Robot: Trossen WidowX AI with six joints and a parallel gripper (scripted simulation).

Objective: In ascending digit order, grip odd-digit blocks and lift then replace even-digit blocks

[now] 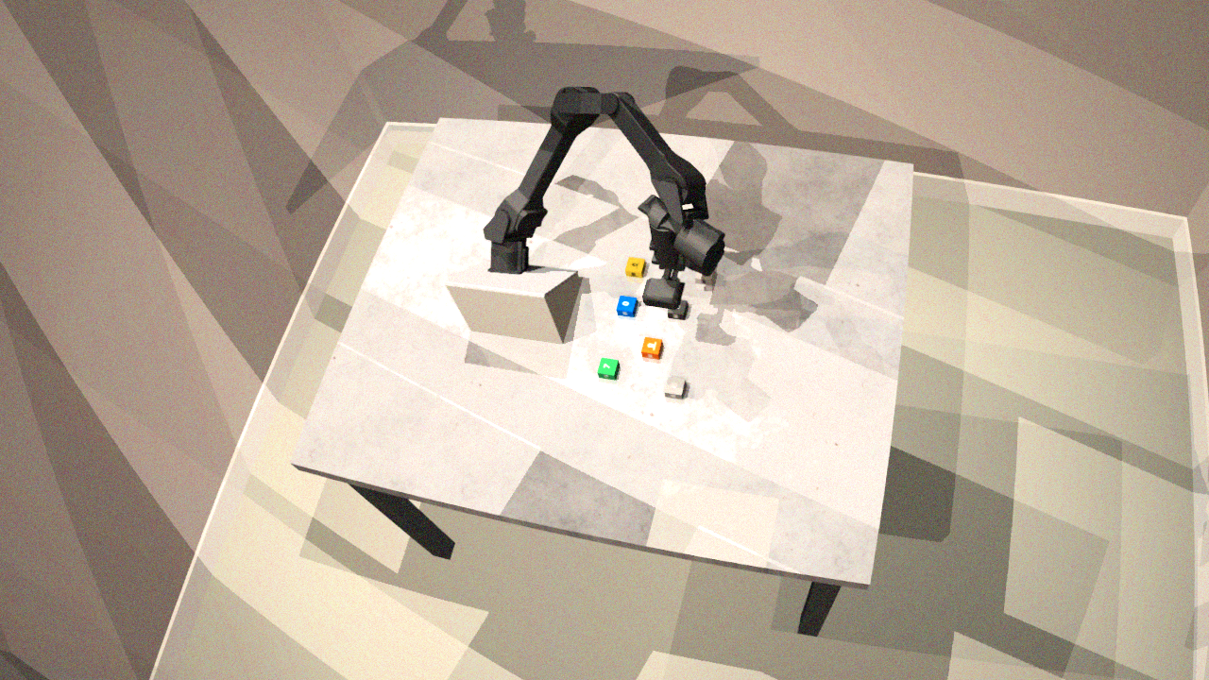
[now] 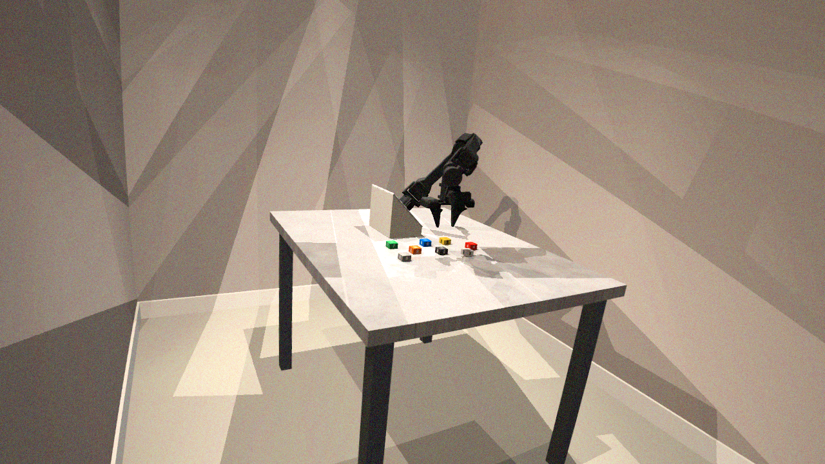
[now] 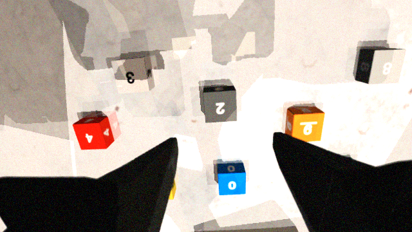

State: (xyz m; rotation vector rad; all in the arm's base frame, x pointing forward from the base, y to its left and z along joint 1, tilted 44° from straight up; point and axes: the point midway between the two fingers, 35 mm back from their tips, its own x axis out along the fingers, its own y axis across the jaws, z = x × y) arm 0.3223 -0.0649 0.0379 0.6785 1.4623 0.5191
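My gripper tip is 4 cm short of the white 3 block, 8 cm to the right of it and 9 cm above it. Also, from my gripper tip: blue 0 block 10 cm behind, 9 cm below; then dark grey 2 block 9 cm below; then orange block 4 cm behind, 9 cm to the right, 9 cm below.
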